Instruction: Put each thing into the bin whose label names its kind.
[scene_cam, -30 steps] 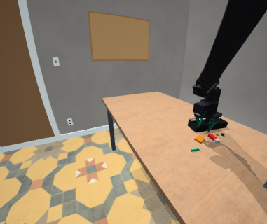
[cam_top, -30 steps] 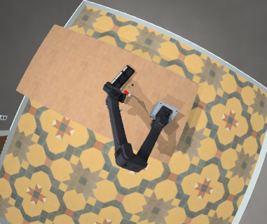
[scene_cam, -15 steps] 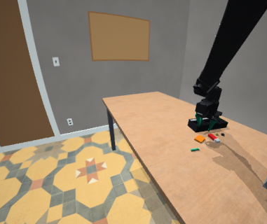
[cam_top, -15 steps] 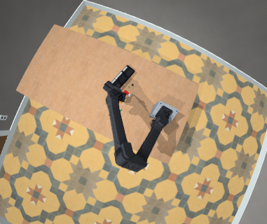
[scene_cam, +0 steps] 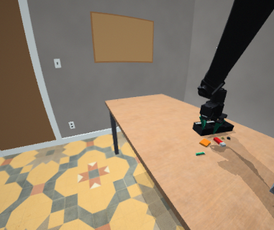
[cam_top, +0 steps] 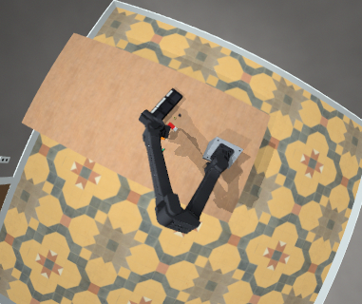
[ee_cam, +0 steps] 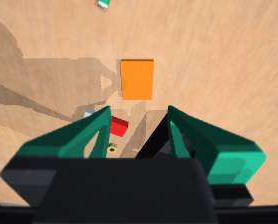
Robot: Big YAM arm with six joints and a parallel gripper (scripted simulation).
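My hand is 8 cm above the orange block. From my hand the other things lie so: black nut (17 cm to the right, 8 cm below, 4 cm behind); green battery (9 cm to the left, 7 cm below, 5 cm behind); yellow nut (14 cm to the right, 8 cm below, 2 cm behind).
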